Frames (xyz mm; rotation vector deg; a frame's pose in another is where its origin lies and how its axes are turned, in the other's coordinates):
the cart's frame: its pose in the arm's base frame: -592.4 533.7 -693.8 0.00 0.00 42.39
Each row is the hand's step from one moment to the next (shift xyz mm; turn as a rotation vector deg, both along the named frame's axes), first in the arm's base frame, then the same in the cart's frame.
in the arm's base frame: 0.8 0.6 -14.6 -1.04 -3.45 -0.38
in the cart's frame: 1.0 -0.1 -14.6 -3.09 -1.85 -0.38
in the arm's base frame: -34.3 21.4 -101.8 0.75 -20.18 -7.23
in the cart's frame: -10.9 38.9 -101.8 -13.05 -15.41 -7.23
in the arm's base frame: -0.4 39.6 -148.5 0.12 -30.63 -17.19
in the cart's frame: 26.4 29.5 -148.5 -20.56 -22.70 -17.19
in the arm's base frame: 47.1 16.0 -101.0 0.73 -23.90 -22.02
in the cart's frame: 45.6 -19.9 -101.0 -15.57 -18.14 -22.02
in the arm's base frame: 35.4 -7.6 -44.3 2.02 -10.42 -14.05
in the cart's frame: 21.0 -29.5 -44.3 -5.53 -9.06 -14.05
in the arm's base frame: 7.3 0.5 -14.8 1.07 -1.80 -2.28
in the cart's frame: 5.7 -4.6 -14.8 -0.42 -2.05 -2.28
